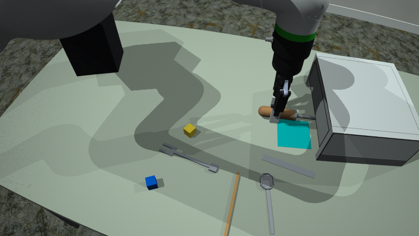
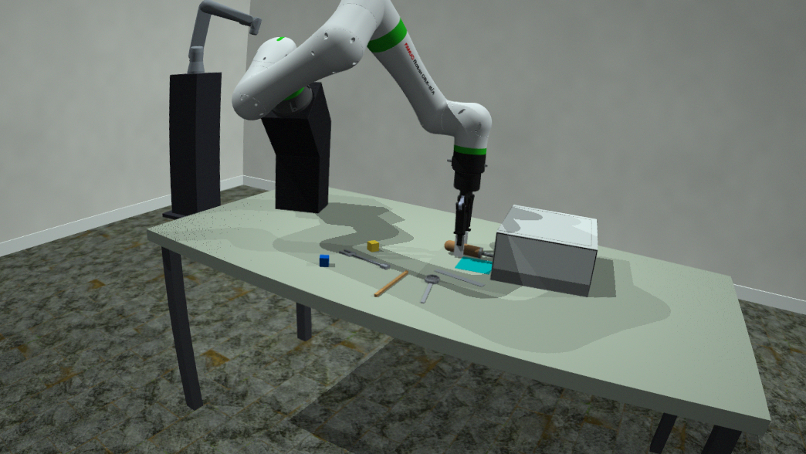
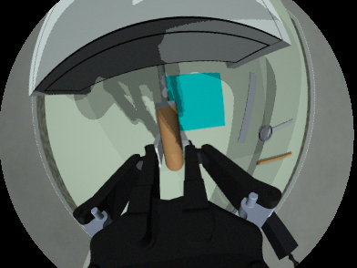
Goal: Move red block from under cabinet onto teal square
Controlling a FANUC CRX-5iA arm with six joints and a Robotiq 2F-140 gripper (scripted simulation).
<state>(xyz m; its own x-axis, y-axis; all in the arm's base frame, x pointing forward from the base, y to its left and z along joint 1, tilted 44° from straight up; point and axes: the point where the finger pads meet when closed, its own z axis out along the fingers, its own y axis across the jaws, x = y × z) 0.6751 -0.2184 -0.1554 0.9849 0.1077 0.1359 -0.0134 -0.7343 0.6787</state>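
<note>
The yellow cube is 240 mm behind my hand, 80 mm to the right of it and 30 mm below it. The rest, counted from my hand: teal square (60 mm ahead, 50 mm to the right, 40 mm below); then red block (230 mm ahead, 30 mm to the right, 20 mm below); then flat grey bar (160 mm to the right, 40 mm below, 40 mm ahead).
</note>
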